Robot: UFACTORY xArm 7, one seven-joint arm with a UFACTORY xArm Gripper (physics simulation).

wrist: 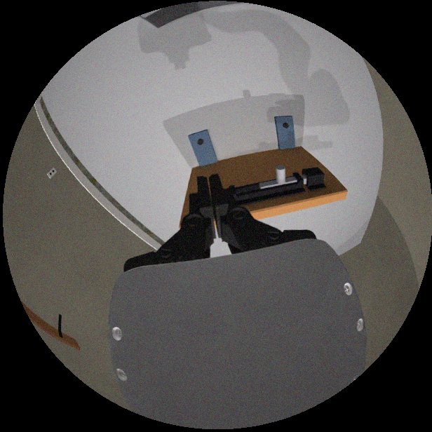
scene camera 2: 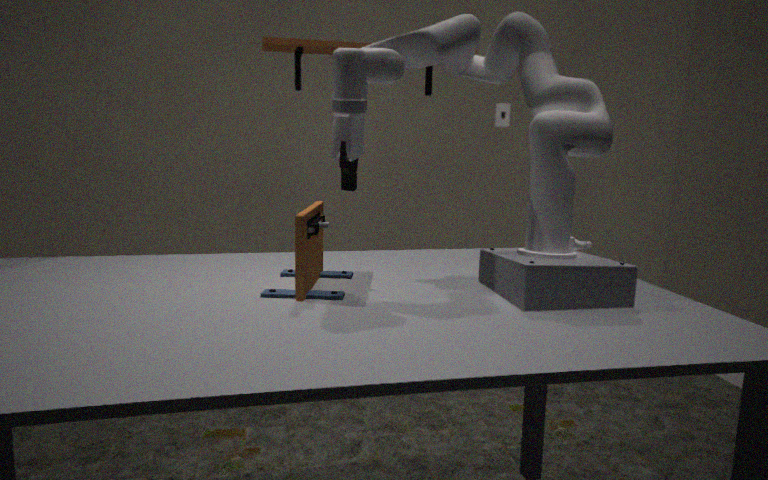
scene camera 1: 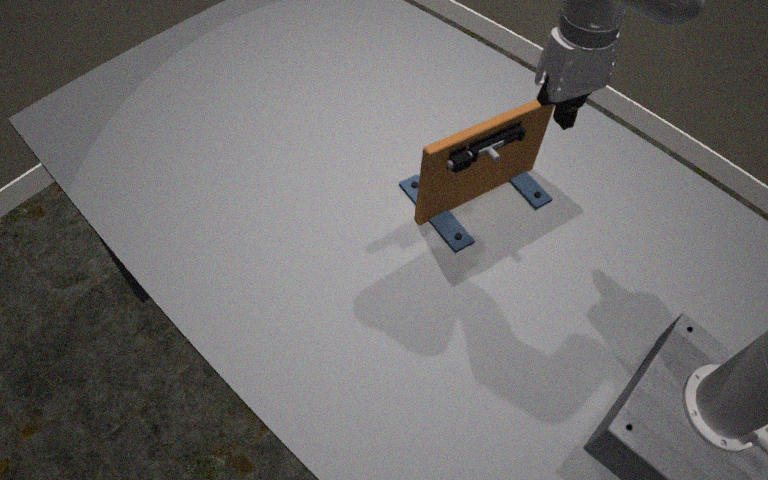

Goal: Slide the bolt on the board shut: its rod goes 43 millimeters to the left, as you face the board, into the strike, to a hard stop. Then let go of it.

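Places are measured from the arm's base along level axes (x back, y right, z up), in millimetres.
Pixels of known places: gripper, fingertip midpoint: [scene camera 2: 349, 189] [scene camera 1: 562, 122]; arm's base, origin of the base link: [scene camera 2: 546, 255] [scene camera 1: 721, 408].
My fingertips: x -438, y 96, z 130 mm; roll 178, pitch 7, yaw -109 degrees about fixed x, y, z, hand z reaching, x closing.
Ahead of a thing's pixels: the offset from my fingertips to its top centre. "*": to the spot under its first point. Level surfaces: height alone.
The board @(dx -85, dy -53, dz -35 mm) [scene camera 1: 481, 186] [scene camera 2: 308, 260] [wrist: 235, 172] is orange-brown and stands upright. Its black bolt housing @(* dx -63, dy -27, dz -62 mm) [scene camera 1: 512, 134] [wrist: 267, 191] runs along the upper part. A light grey bolt knob @(dx -55, dy -78, dz -64 mm) [scene camera 1: 492, 153] [scene camera 2: 323, 224] [wrist: 281, 174] sticks out from the rod near the strike side of the housing. The strike @(* dx -69, dy -134, dz -60 mm) [scene camera 1: 462, 160] [wrist: 314, 177] is a black block at the left end. The rod [wrist: 304, 181] spans the small gap into it, and a grey round end shows at the strike's outer side in scene camera 1. My gripper [scene camera 1: 565, 125] [scene camera 2: 348, 188] [wrist: 208, 190] is shut and empty, above and right of the bolt, apart from the knob.
Blue feet [scene camera 1: 451, 230] [scene camera 1: 531, 190] [scene camera 2: 303, 294] [wrist: 285, 132] hold the board on the grey table @(dz -212 mm) [scene camera 1: 226, 226] [scene camera 2: 169, 339]. The arm's grey base block [scene camera 1: 651, 396] [scene camera 2: 577, 285] stands on the board's bolt side. A wooden rail [scene camera 2: 311, 45] hangs on the wall behind the arm.
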